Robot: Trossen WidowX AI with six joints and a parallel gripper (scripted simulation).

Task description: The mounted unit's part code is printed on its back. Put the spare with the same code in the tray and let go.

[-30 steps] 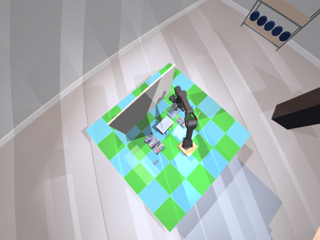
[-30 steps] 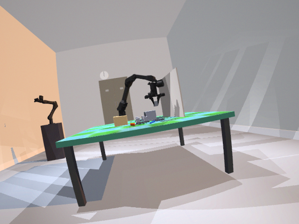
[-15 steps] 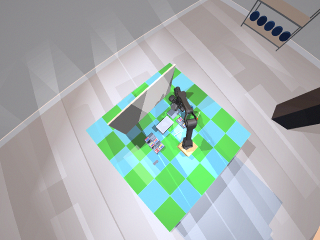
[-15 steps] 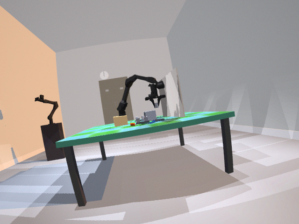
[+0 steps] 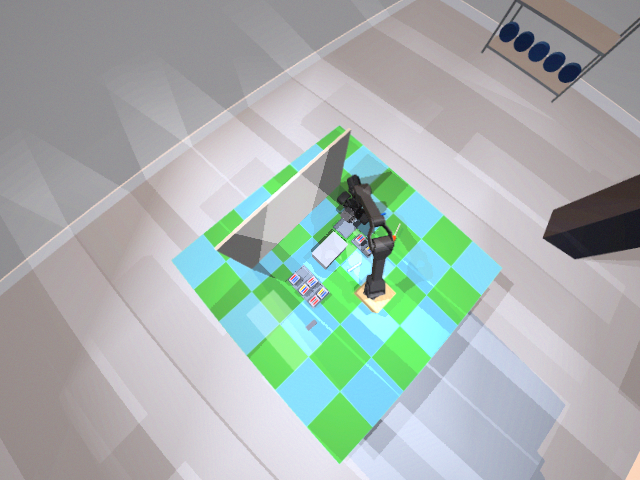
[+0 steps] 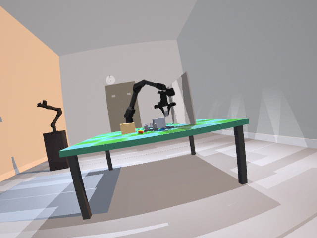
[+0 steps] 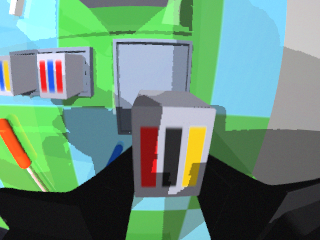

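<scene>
The flat grey tray is 11 cm below my gripper tip and 2 cm to the left of it. From my gripper tip the other things lie so: tall grey panel (23 cm ahead, 18 cm to the left, 11 cm above); blue pen (11 cm to the right, 11 cm below, 10 cm behind); grey mounted unit (22 cm to the left, 6 cm below, 1 cm behind).
</scene>
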